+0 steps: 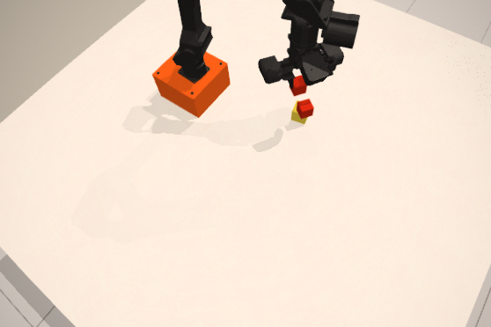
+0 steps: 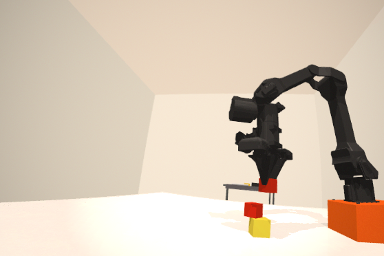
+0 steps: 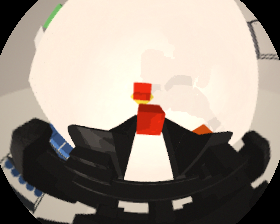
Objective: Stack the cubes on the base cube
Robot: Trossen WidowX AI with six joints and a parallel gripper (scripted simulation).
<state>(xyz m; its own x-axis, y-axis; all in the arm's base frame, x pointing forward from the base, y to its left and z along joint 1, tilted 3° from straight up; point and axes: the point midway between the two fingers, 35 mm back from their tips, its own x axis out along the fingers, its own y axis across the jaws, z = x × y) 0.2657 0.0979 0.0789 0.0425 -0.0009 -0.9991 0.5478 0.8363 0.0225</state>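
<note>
My gripper tip is now 10 cm above the yellow cube and 2 cm short of it.
</note>
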